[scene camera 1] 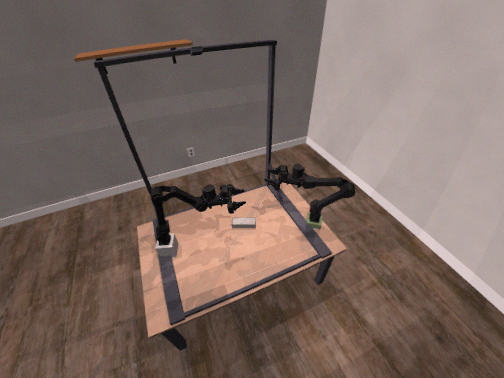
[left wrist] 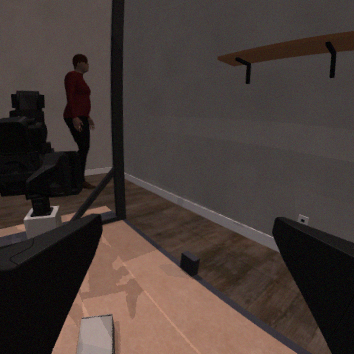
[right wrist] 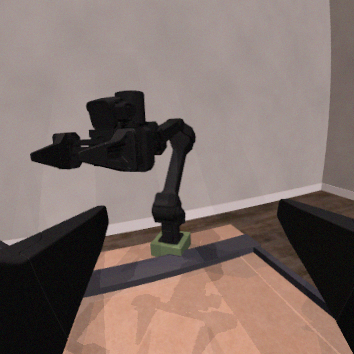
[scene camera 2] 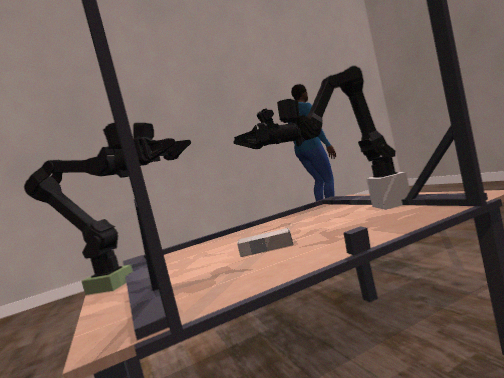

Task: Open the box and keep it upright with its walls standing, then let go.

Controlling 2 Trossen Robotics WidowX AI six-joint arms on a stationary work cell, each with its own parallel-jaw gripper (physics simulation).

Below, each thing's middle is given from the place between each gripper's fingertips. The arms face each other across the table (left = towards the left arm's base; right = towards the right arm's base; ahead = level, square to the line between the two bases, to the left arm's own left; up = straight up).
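The grey arm base (left wrist: 34, 225) is 67 cm to the right of my left hand, and it's 31 cm below that hand and 16 cm ahead of it.
From my right hand, that same grey arm base is 20 mm ahead, 510 mm to the right and 290 mm below.
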